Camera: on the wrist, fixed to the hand. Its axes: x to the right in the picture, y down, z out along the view.
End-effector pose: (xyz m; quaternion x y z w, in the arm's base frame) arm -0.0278 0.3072 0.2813 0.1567 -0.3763 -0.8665 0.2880
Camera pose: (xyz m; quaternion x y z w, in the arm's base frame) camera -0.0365 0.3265 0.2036 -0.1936 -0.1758 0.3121 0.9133
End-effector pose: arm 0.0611 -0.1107 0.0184 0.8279 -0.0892 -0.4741 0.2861
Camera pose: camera 0.0826 -0.0373 -0.0068 0.0388 -0.7991 0.4180 0.4304
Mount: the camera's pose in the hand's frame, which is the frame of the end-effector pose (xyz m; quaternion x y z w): -0.0008 -0.0716 -0.0368 0.0709 0.1742 0.9817 0.0284
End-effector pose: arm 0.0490 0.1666 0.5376 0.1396 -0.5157 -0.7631 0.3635
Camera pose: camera 0.0418 0.1565 0.4581 -0.3436 -0.1425 0.3961 0.8395
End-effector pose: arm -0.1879 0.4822 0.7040 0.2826 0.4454 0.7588 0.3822
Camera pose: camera -0.1923 0.4869 0.6237 -0.3402 0.1444 -0.4144 0.8317
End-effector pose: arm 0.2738 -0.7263 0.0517 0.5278 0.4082 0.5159 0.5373
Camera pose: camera 0.2464 -0.7153 -0.0232 -0.3640 0.3764 -0.6051 0.5997
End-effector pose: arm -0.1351 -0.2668 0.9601 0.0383 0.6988 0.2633 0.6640
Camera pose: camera -0.1487 -0.3403 0.9301 -0.6883 -0.1166 -0.6165 0.3641
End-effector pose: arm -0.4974 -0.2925 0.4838 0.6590 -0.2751 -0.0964 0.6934
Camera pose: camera -0.4630 -0.2685 0.4151 -0.1854 -0.5408 0.8123 0.1155
